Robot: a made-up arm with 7 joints. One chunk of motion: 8 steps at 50 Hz.
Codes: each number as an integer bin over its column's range. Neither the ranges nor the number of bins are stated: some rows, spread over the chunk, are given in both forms.
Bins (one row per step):
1: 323 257 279 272 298 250 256
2: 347 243 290 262 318 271 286
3: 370 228 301 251 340 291 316
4: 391 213 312 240 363 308 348
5: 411 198 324 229 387 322 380
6: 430 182 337 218 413 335 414
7: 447 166 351 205 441 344 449
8: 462 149 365 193 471 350 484
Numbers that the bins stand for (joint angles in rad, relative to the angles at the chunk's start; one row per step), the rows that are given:
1: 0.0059 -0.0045 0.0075 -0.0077 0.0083 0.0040 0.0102
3: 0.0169 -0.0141 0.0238 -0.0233 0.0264 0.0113 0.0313
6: 0.0310 -0.0295 0.0506 -0.0479 0.0578 0.0190 0.0658
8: 0.0385 -0.0404 0.0714 -0.0665 0.0828 0.0216 0.0905
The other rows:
2: 0.0115 -0.0092 0.0157 -0.0152 0.0169 0.0077 0.0207
4: 0.0218 -0.0191 0.0320 -0.0315 0.0363 0.0142 0.0426
5: 0.0265 -0.0241 0.0409 -0.0397 0.0466 0.0167 0.0539
7: 0.0350 -0.0348 0.0610 -0.0576 0.0699 0.0206 0.0782

